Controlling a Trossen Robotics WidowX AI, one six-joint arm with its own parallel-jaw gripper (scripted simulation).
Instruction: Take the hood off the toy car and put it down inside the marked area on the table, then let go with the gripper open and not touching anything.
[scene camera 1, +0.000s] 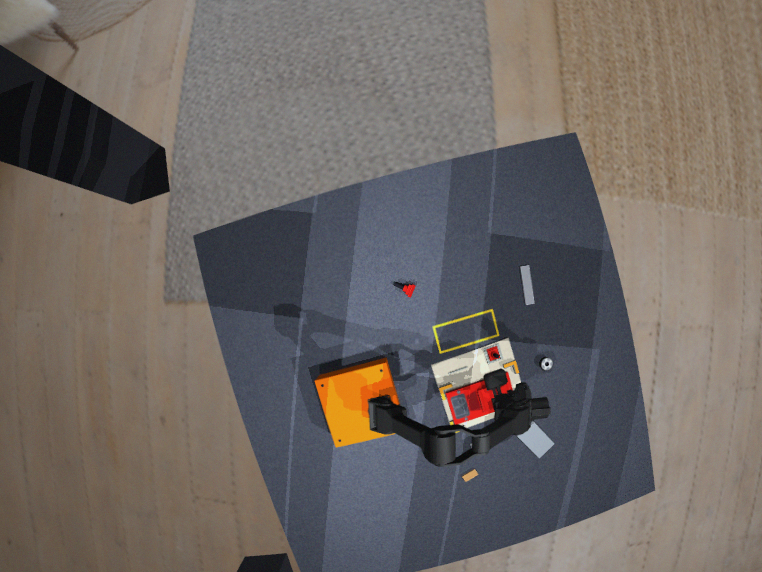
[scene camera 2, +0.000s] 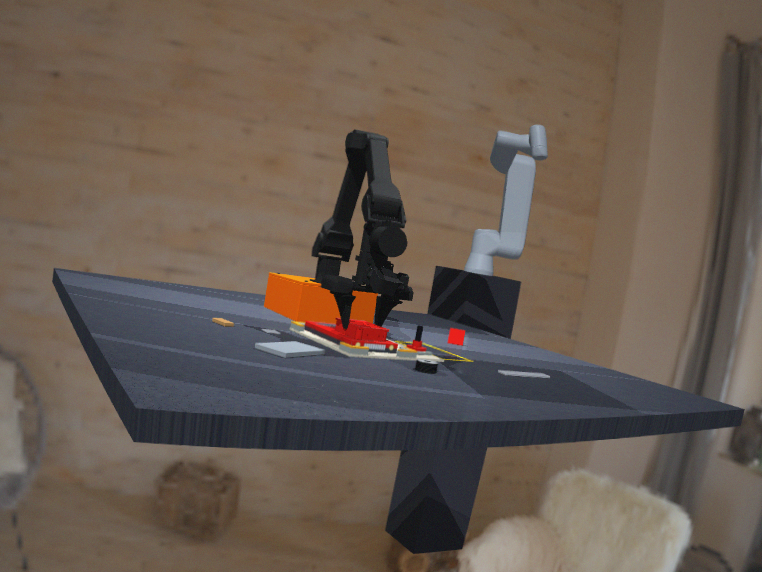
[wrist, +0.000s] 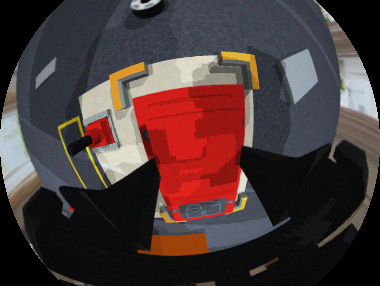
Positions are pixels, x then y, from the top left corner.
Labels:
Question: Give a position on a hood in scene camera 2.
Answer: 362, 330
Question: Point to the gripper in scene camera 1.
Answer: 494, 395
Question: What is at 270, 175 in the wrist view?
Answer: The gripper.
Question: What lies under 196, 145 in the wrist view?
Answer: A hood.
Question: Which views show the gripper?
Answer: Scene camera 1, scene camera 2 and the wrist view: all of them.

